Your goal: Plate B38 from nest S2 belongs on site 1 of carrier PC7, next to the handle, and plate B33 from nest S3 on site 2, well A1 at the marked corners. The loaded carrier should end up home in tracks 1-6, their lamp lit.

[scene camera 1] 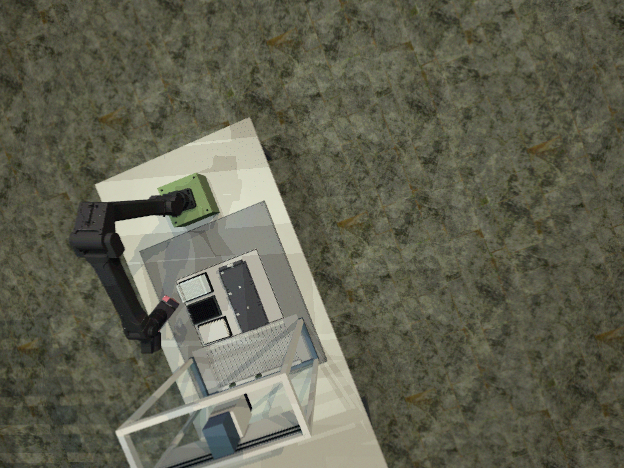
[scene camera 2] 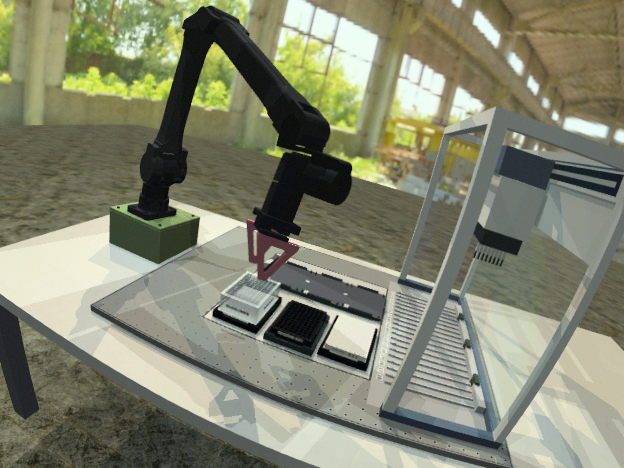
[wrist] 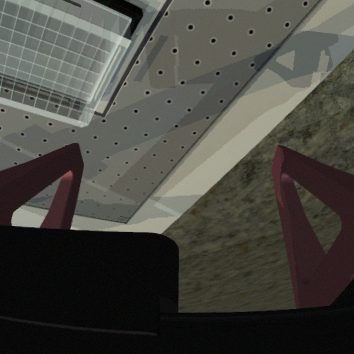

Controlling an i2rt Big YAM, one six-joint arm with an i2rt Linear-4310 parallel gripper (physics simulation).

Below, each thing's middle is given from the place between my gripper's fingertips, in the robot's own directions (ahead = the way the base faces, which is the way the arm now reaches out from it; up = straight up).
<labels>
Right now the clear well plate point(scene camera 2: 248, 299) is 4 cm behind my hand, 8 cm to the left of it and 11 cm below it. The rest, counted from my hand: white-topped plate point(scene camera 2: 350, 338) 18 cm ahead, 11 cm to the left, 12 cm below; dark carrier point(scene camera 2: 359, 300) 6 cm ahead, 29 cm to the left, 13 cm below; black well plate point(scene camera 2: 299, 323) 7 cm ahead, 9 cm to the left, 12 cm below.
</labels>
